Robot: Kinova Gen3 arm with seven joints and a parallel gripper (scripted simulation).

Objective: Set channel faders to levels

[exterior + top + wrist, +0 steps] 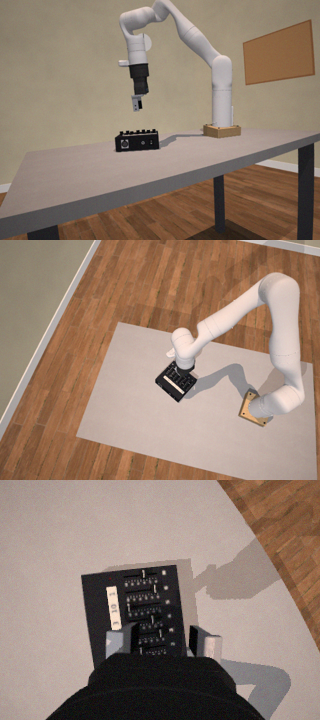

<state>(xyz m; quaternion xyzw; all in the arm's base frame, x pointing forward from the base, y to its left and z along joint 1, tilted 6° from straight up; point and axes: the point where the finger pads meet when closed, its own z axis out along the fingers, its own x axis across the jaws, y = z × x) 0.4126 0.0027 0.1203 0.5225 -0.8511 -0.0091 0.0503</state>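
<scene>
Now: the master fader cap 10 cm below my hand, 7 cm ahead of it and 2 cm to the right of it.
</scene>
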